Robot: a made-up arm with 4 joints.
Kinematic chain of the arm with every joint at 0, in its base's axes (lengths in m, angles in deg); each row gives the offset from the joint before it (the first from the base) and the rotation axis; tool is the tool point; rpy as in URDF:
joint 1: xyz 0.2 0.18 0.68 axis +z
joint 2: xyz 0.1 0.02 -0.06 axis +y
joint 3: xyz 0.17 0 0.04 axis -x
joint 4: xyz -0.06 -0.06 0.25 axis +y
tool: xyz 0.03 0.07 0.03 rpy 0 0 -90
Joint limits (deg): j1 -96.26..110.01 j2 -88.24..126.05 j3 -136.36..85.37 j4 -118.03..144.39
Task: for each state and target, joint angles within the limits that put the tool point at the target. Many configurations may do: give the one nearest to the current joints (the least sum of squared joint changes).
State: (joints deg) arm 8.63 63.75 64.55 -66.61
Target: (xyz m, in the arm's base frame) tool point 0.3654 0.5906 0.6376
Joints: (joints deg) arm 43.75 65.56 31.71 -45.65
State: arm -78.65 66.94 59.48 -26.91
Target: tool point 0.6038 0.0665 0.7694
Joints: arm -30.82 42.46 15.97 -25.62
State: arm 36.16 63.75 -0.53 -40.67
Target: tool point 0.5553 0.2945 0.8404
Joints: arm 17.29 32.10 -5.14 -39.06
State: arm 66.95 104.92 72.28 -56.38
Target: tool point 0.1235 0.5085 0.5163
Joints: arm 36.70 102.01 84.89 -66.93
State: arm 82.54 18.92 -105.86 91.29
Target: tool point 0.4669 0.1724 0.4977
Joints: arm 42.70 34.43 -115.95 81.28
